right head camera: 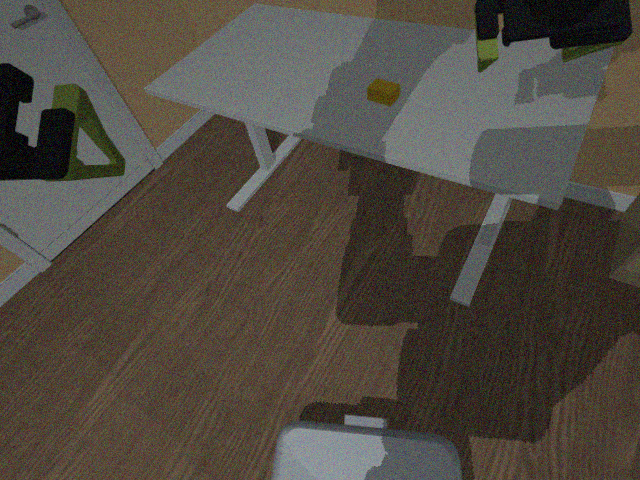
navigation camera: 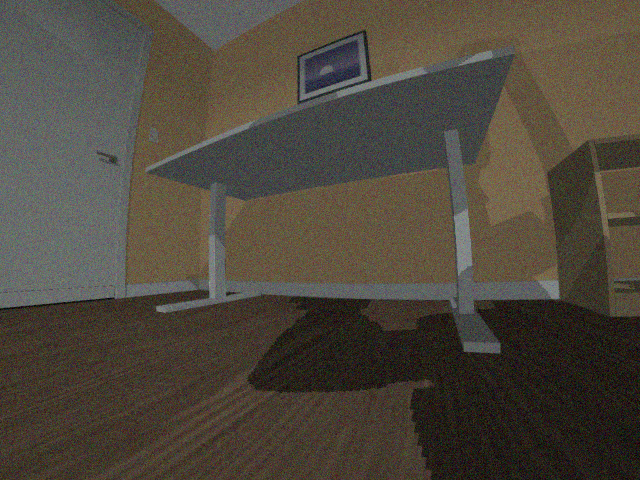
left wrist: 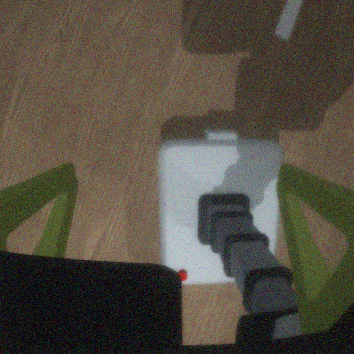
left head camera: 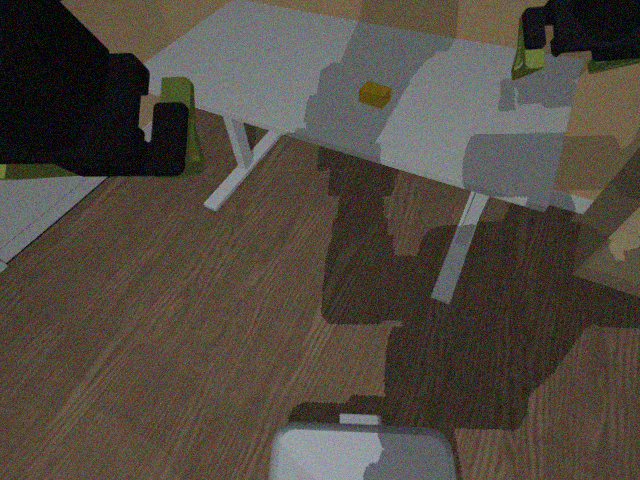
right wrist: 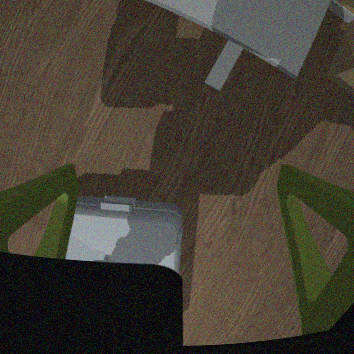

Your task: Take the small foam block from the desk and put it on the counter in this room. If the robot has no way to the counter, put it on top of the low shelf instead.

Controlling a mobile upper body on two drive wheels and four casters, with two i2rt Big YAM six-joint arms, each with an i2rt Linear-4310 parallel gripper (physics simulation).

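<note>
The small foam block is yellow-orange and lies on the white desk, in a band of shadow. My left gripper is open and empty, at the left of both head views, apart from the block. My right gripper is open and empty, above the right part of the desk in the head views and right of the block. A wooden shelf unit stands right of the desk. A counter does not show in these views.
A white door stands at the left. Desk legs reach the floor on long feet. My pale base is in front of the desk. A framed picture hangs on the wall.
</note>
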